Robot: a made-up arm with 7 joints.
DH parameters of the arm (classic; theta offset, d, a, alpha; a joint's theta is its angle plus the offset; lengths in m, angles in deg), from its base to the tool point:
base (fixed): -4.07 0 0 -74.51
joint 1: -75.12 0.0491 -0.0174 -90
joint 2: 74 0.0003 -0.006 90
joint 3: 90 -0.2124 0.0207 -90
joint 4: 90 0.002 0.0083 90
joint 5: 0 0.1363 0.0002 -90
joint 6: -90 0 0.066 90
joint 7: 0 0.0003 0 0
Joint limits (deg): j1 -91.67..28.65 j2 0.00..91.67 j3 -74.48..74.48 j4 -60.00..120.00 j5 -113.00..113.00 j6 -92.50..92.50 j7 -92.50..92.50
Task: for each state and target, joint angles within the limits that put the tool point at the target. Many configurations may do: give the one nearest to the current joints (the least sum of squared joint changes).
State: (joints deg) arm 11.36 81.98 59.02 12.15 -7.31 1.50 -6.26
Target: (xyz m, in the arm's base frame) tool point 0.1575 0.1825 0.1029
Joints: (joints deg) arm 13.03 87.49 56.76 -27.20 -6.79 -12.04 -6.26
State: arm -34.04 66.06 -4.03 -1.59 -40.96 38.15 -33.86
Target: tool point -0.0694 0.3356 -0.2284
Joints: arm 26.87 67.08 -22.28 26.37 -40.12 50.99 -33.86
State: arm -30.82 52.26 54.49 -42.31 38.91 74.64 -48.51
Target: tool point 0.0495 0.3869 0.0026
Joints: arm -19.92 57.67 74.48 3.53 34.07 68.06 -48.51
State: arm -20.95 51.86 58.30 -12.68 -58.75 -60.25 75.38
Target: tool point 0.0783 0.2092 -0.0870
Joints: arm -12.90 11.95 44.50 -27.47 -49.41 -72.52 75.38
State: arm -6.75 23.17 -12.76 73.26 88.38 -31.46 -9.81
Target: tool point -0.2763 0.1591 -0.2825
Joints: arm 28.65 21.84 -15.97 88.96 91.35 -34.02 -9.81
